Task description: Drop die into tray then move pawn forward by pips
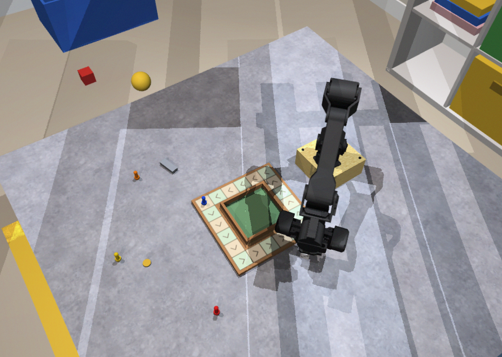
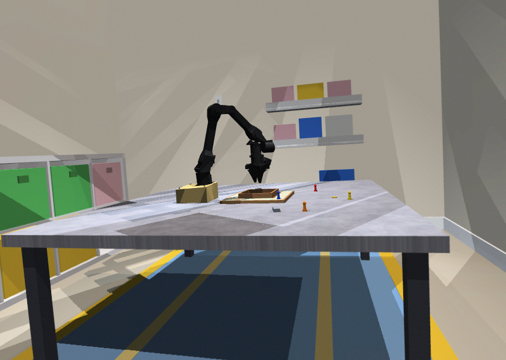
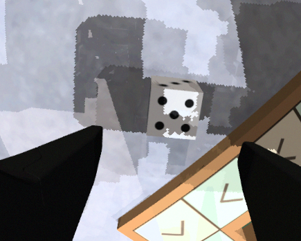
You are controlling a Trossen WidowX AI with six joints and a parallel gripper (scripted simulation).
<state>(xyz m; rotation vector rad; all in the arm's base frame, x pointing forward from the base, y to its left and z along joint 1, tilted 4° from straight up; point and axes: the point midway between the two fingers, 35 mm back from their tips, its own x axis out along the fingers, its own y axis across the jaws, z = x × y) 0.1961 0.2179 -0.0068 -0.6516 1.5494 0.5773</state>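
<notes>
Right now the white die is 4 cm below my gripper tip. Round my gripper tip: blue pawn 28 cm to the right, 20 cm ahead, 3 cm below; then red pawn 30 cm ahead, 4 cm to the left, 4 cm below; then green dice tray 18 cm to the right, 7 cm ahead, 5 cm below.
</notes>
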